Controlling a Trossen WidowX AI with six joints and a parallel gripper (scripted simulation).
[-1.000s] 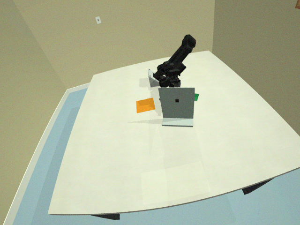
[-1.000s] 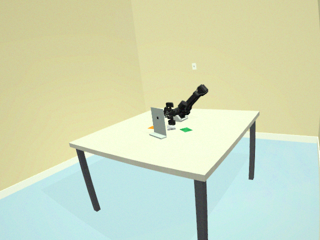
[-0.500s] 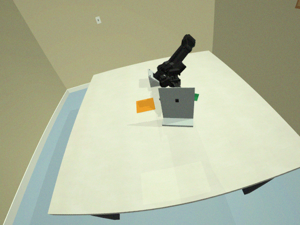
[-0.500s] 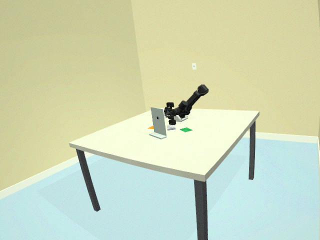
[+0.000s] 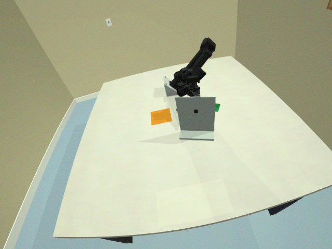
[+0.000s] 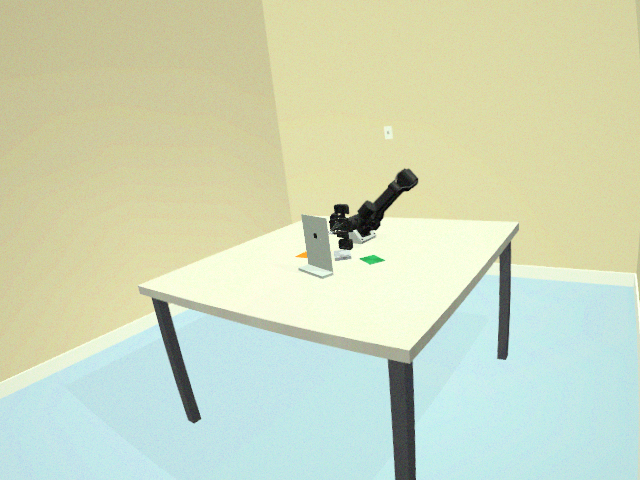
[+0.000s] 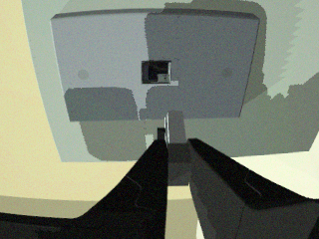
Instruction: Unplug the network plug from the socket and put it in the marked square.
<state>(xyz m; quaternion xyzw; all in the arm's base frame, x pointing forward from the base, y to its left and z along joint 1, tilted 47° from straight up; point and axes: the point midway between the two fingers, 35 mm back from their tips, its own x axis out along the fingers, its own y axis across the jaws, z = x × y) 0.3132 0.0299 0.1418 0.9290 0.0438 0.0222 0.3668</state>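
The orange square is 21 cm to the right of my gripper tip, 14 cm below it and 9 cm behind it. From my gripper tip the other things lie so: network plug right at my gripper tip; green square 14 cm below, 12 cm behind, 9 cm to the left; grey upright panel 8 cm ahead, 4 cm below, 2 cm to the right.
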